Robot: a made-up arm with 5 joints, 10 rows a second.
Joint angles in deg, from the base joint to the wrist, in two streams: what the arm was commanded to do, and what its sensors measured. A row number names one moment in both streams.
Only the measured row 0 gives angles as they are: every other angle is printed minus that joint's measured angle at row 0.
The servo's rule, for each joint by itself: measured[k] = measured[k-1] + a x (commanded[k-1-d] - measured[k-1]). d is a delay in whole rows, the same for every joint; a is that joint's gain. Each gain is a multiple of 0.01, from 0.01 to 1. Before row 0 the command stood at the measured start. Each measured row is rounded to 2 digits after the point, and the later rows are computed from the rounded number. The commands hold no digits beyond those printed.
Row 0, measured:
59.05, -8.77, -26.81, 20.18, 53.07
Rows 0 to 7, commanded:
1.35, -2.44, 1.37, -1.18, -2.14
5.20, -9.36, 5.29, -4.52, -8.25
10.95, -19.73, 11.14, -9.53, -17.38
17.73, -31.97, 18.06, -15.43, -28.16
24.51, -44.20, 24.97, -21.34, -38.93
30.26, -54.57, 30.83, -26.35, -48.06
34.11, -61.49, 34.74, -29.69, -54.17
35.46, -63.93, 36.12, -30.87, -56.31
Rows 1 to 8, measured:
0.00, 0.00, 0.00, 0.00, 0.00
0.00, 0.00, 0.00, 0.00, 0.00
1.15, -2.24, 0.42, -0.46, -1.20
4.59, -8.79, 1.93, -2.04, -5.15
10.00, -18.85, 4.79, -4.96, -12.00
16.57, -30.92, 8.90, -9.04, -21.05
23.32, -43.14, 13.88, -13.84, -31.06
29.22, -53.66, 19.13, -18.72, -40.58
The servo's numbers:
d 2
a 0.85 0.92 0.31 0.39 0.56

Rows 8 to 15, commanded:
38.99, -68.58, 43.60, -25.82, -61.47
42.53, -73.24, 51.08, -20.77, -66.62
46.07, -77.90, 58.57, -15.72, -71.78
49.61, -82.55, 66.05, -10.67, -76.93
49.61, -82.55, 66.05, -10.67, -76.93
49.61, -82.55, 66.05, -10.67, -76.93
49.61, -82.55, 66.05, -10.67, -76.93
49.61, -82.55, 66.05, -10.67, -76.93
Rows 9 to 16, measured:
33.38, -60.86, 23.97, -23.00, -48.19
35.15, -63.68, 27.74, -26.07, -52.74
38.41, -68.19, 32.66, -25.97, -57.63
41.91, -72.84, 38.37, -23.94, -62.66
45.45, -77.50, 44.63, -20.73, -67.77
48.99, -82.15, 51.27, -16.81, -72.90
49.52, -82.52, 55.85, -14.42, -75.16
49.60, -82.55, 59.01, -12.96, -76.15

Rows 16 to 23, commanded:
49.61, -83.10, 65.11, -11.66, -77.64
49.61, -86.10, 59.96, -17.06, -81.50
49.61, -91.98, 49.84, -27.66, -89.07
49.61, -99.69, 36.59, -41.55, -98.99
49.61, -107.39, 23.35, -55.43, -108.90
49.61, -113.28, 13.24, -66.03, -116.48
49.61, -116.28, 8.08, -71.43, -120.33
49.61, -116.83, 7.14, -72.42, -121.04
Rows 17 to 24, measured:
49.61, -82.55, 61.19, -12.07, -76.59
49.61, -82.55, 62.70, -11.52, -76.78
49.61, -83.06, 63.45, -11.57, -77.26
49.61, -85.86, 62.37, -13.71, -79.63
49.61, -91.49, 58.49, -19.15, -84.92
49.61, -99.03, 51.70, -27.89, -92.80
49.61, -106.72, 42.91, -38.63, -101.82
49.61, -112.76, 33.71, -49.32, -110.03

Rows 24 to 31, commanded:
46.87, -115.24, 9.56, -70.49, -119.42
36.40, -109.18, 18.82, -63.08, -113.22
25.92, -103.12, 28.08, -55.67, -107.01
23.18, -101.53, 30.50, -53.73, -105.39
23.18, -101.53, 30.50, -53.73, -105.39
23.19, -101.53, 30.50, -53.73, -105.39
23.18, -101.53, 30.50, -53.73, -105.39
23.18, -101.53, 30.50, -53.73, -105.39
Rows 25 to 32, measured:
49.61, -116.00, 25.76, -57.94, -115.80
49.61, -116.76, 19.99, -63.59, -118.73
47.28, -115.36, 16.76, -66.28, -119.12
38.03, -109.67, 17.40, -65.03, -115.82
27.74, -103.64, 20.71, -61.38, -110.89
23.86, -101.70, 23.74, -58.40, -107.81
23.28, -101.54, 25.84, -56.58, -106.45
23.20, -101.53, 27.28, -55.47, -105.86

